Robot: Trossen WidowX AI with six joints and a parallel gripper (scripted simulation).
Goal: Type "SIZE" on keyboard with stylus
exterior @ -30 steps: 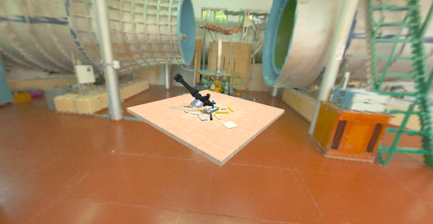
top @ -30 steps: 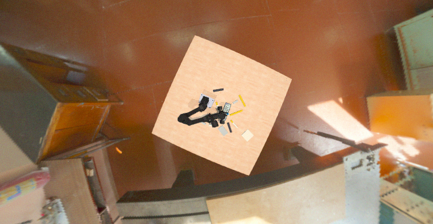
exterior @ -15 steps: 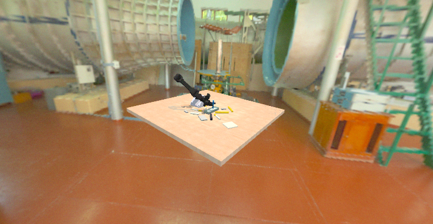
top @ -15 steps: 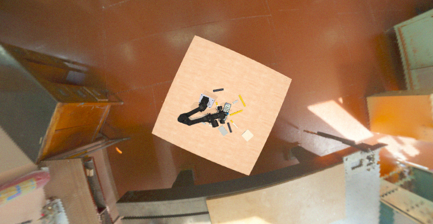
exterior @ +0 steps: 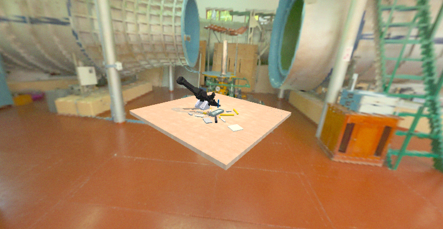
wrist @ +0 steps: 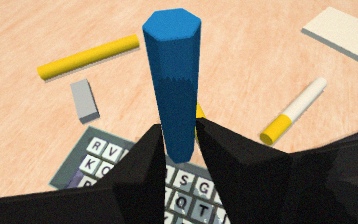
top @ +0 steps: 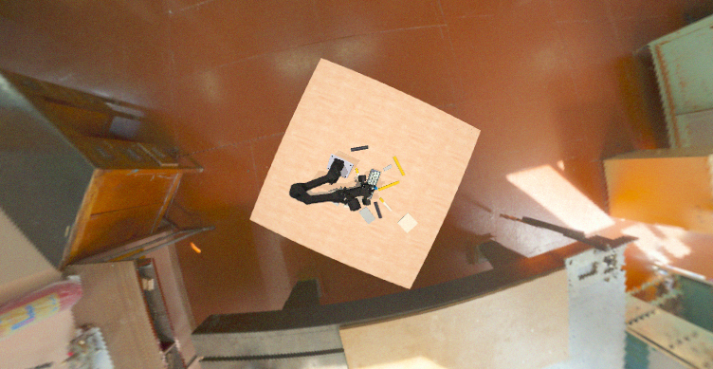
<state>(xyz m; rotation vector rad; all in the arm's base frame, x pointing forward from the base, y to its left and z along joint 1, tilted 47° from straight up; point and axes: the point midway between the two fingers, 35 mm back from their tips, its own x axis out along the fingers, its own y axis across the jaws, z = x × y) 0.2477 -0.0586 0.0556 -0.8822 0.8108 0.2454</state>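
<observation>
The I key lies 9 cm below my gripper tip, 4 cm to the right of it and 2 cm behind it. From my gripper tip the other things lie so: grey block (15 cm to the left, 10 cm below, 5 cm ahead); then blue stylus (2 cm below); then Z key (9 cm below, 4 cm to the right).
</observation>
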